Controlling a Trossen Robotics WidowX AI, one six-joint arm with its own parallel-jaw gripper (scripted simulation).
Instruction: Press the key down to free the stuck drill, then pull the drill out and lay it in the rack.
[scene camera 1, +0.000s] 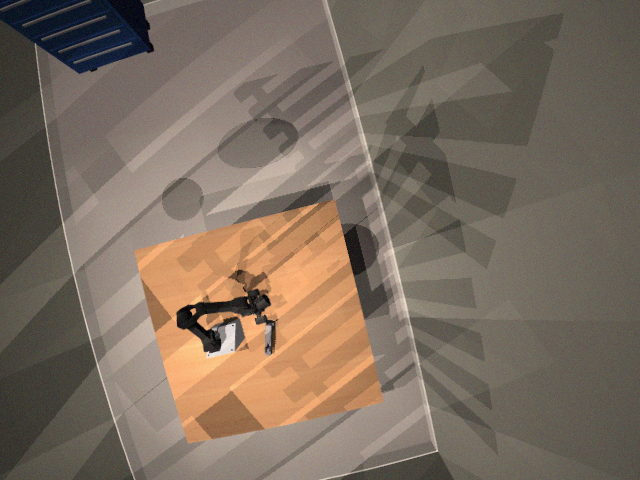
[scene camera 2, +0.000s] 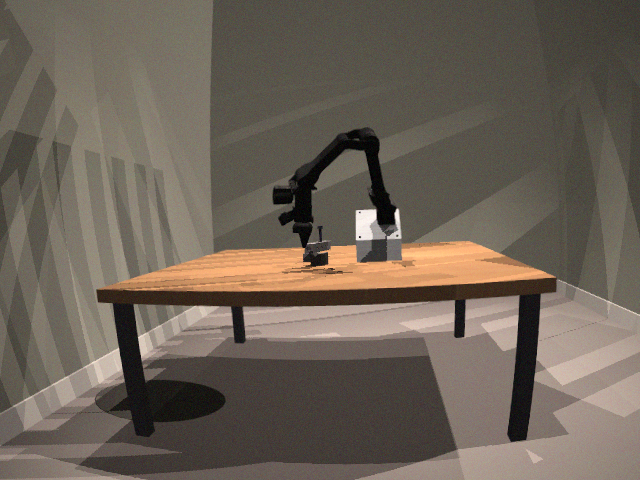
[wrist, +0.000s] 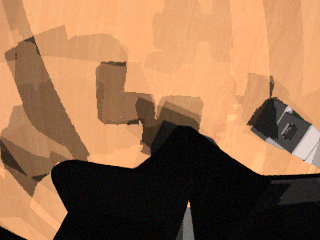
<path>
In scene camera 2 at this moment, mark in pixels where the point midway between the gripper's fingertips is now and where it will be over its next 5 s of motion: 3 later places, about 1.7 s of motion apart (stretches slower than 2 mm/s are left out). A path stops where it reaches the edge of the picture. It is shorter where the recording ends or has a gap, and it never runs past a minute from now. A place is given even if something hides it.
The gripper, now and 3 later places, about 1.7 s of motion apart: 304, 247; 319, 226; 320, 226; 322, 231
</path>
